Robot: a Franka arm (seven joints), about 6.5 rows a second.
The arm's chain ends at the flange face. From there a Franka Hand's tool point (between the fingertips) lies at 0.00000 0.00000 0.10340 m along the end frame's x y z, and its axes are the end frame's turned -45 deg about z.
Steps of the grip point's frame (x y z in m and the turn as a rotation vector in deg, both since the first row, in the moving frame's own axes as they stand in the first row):
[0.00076 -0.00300 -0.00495 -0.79 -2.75 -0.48]
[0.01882 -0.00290 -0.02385 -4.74 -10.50 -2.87]
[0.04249 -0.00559 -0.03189 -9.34 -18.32 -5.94]
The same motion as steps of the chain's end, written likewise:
[0.00090 -0.00718 -0.00482 -2.50 -1.39 -0.48]
[0.01807 -0.03485 -0.02177 -10.78 -4.07 -2.87]
[0.03548 -0.06907 -0.02531 -19.56 -6.35 -5.94]

